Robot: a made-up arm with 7 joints.
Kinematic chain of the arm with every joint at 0, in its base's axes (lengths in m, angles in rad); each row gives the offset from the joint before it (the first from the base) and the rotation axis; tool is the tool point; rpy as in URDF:
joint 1: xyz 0 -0.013 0.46 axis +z
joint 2: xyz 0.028 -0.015 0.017 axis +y
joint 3: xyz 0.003 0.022 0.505 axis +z
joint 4: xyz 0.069 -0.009 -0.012 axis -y
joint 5: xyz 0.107 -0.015 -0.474 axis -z
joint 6: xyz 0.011 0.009 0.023 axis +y
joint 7: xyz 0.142 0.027 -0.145 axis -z
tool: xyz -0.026 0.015 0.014 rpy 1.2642 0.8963 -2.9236
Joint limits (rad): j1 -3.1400..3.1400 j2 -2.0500..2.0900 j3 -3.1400..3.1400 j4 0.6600..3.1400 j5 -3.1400..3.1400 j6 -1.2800..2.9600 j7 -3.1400..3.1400
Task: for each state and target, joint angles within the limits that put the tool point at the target. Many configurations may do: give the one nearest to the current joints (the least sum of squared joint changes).
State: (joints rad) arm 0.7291 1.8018 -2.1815 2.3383 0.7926 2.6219 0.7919
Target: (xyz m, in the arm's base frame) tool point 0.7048 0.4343 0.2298
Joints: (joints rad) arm 0.9656 1.9560 -2.1335 2.3431 0.7677 2.8049 0.7795
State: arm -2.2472 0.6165 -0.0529 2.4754 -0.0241 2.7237 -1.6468
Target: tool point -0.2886 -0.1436 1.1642
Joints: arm -2.3845 -0.1509 -0.2277 2.0990 -0.0647 2.9600 -1.6537
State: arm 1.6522 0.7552 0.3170 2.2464 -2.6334 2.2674 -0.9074
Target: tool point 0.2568 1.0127 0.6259
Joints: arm 1.3593 1.1023 0.2438 2.2484 -2.6398 2.0315 -0.9269
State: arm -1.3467 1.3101 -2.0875 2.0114 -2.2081 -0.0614 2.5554
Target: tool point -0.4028 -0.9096 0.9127
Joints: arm -1.4771 1.2795 -2.0822 2.3335 -2.1344 0.2322 2.5717
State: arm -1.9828 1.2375 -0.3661 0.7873 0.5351 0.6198 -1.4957
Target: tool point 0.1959 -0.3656 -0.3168
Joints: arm -1.5027 1.7902 0.2839 1.3394 0.4764 0.5446 -1.5259
